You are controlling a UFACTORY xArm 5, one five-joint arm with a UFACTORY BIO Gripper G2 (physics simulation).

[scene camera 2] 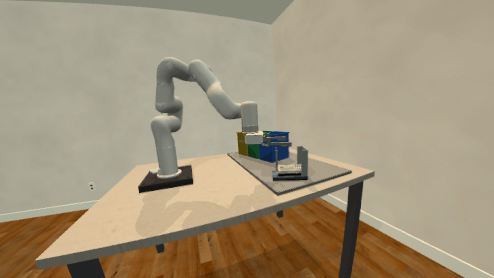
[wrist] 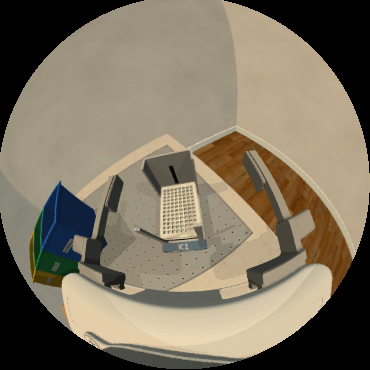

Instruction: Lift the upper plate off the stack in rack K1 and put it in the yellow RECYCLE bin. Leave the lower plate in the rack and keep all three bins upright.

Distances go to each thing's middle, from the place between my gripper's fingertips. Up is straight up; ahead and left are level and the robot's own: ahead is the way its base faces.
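My gripper is 20 mm to the right of the cream plate (wrist: 179,208), 30 mm short of it and 140 mm above it. I also see the blue bin (wrist: 64,215), which is 160 mm ahead of my hand, 330 mm to the left of it and 90 mm below it.
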